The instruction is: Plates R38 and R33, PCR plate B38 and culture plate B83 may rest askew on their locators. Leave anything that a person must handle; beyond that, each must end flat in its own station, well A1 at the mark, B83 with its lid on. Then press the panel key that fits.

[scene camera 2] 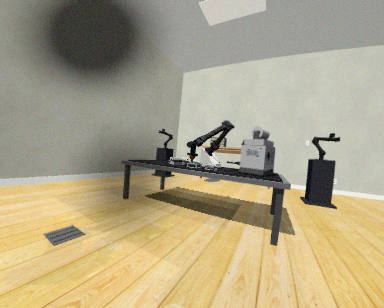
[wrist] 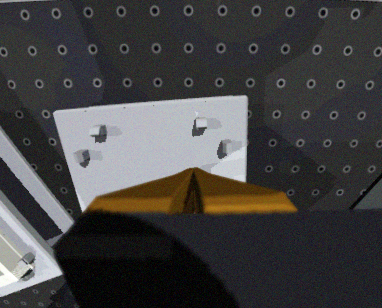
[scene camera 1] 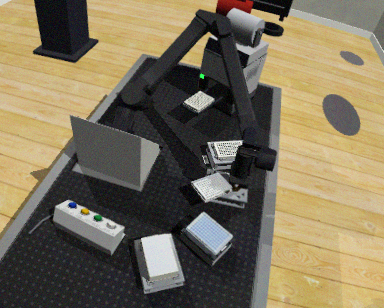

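Note:
My gripper (scene camera 1: 236,187) (scene camera 2: 192,159) (wrist: 193,177) is shut, with nothing between its orange fingers, above a grey station (scene camera 1: 241,200) (wrist: 150,127) whose corner locators show in the wrist view. In scene camera 1, a pale welled plate (scene camera 1: 211,187) lies askew, shifted left off that station and partly overhanging it. A white welled plate (scene camera 1: 227,149) sits on the station behind, partly hidden by the arm. A blue-topped plate (scene camera 1: 209,232) rests on a nearer station, and a white, plain-topped plate (scene camera 1: 159,255) on the front one. Labels and A1 marks are unreadable.
A key panel (scene camera 1: 87,227) with blue, yellow, green and white keys stands front left. A grey upright screen (scene camera 1: 107,150) stands behind it. Another welled plate (scene camera 1: 199,101) lies near the grey machine (scene camera 1: 255,65) (scene camera 2: 257,157) at the back. Another station's edge (wrist: 30,180) shows at left.

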